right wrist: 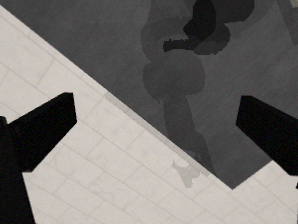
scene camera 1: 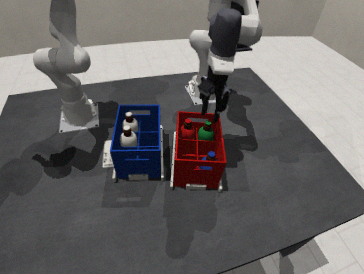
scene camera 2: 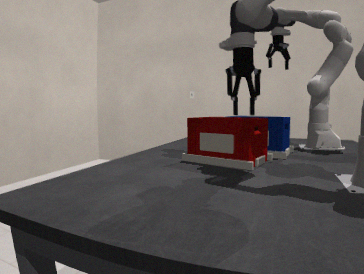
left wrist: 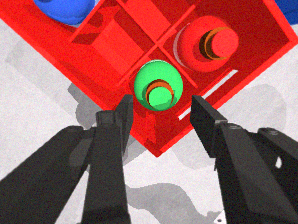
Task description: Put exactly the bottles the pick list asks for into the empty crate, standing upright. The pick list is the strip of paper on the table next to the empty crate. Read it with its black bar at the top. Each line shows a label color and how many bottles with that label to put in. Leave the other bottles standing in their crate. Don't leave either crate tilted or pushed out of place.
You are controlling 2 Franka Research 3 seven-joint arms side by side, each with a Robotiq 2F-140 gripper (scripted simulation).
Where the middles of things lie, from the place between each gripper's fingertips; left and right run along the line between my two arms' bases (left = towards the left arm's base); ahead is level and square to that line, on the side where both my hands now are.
Now: left hand 13 cm above the green bottle (left wrist: 158,86). Also, from my left hand: red bottle (left wrist: 204,45) 13 cm below, 8 cm to the right, 4 cm behind; then red crate (scene camera 2: 234,138) 13 cm below, 7 cm to the right, 7 cm ahead; then blue crate (scene camera 1: 147,159) 30 cm to the right, 13 cm below, 6 cm behind.
I see my right gripper 540 mm to the right of the blue crate, 420 mm above it and 150 mm short of it. The rest, counted from my right hand: green bottle: 830 mm to the left, 410 mm below, 210 mm ahead; red bottle: 750 mm to the left, 410 mm below, 170 mm ahead; red crate: 760 mm to the left, 420 mm below, 270 mm ahead.
